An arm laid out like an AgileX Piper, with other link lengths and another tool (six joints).
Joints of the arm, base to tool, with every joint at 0 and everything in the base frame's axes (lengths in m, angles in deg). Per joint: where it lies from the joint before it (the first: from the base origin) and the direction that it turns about. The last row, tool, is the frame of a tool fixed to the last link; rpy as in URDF.
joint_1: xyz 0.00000 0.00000 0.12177 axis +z
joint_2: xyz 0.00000 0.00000 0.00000 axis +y
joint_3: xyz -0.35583 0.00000 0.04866 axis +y
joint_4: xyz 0.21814 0.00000 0.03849 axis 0.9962 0 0.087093
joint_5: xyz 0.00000 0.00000 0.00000 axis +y
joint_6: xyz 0.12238 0.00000 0.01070 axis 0.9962 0 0.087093
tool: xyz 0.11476 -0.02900 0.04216 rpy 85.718 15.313 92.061
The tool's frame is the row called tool.
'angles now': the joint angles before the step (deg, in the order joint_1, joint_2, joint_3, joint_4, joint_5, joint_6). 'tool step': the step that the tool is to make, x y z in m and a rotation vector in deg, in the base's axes. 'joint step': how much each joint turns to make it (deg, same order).
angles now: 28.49, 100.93, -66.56, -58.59, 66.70, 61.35
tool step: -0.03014, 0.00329, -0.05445, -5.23, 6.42, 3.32
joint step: 3.55, 1.97, 13.78, -4.14, -2.88, 7.78
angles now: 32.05, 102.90, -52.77, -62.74, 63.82, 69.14
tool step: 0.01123, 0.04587, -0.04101, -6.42, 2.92, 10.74
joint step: 6.46, 7.25, 5.45, -8.75, -2.47, 6.90
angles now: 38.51, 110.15, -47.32, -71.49, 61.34, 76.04
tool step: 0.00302, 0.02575, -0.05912, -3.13, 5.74, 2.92
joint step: 2.69, 9.58, -0.01, -1.12, -2.15, 3.02
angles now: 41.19, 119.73, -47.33, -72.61, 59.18, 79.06
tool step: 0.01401, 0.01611, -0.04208, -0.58, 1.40, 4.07
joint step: 0.11, 6.99, 0.00, -6.73, -3.05, 5.87
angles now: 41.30, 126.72, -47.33, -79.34, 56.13, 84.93
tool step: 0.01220, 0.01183, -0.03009, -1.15, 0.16, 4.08
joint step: 0.00, 5.61, 0.00, -7.33, -0.74, 5.65
